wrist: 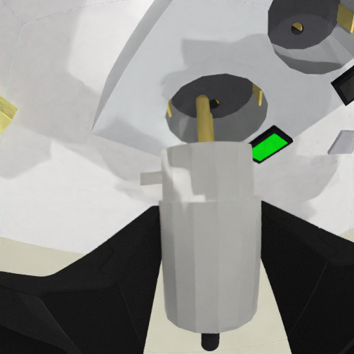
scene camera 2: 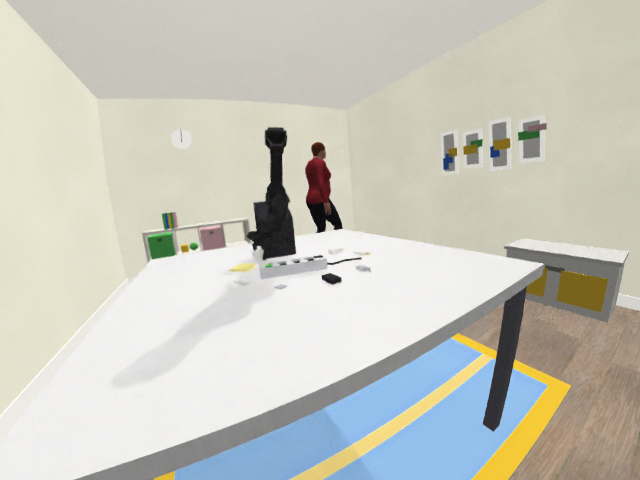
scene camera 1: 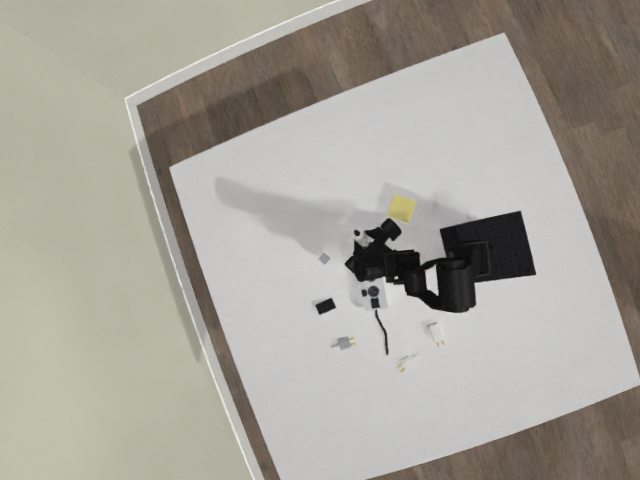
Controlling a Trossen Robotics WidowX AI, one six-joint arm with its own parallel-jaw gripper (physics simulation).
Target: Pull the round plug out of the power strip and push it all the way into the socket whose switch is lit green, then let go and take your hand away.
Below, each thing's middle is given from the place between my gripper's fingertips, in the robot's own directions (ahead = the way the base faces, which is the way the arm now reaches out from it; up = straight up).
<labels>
Right now the white round plug (wrist: 210,220) is 1 cm above my hand.
</labels>
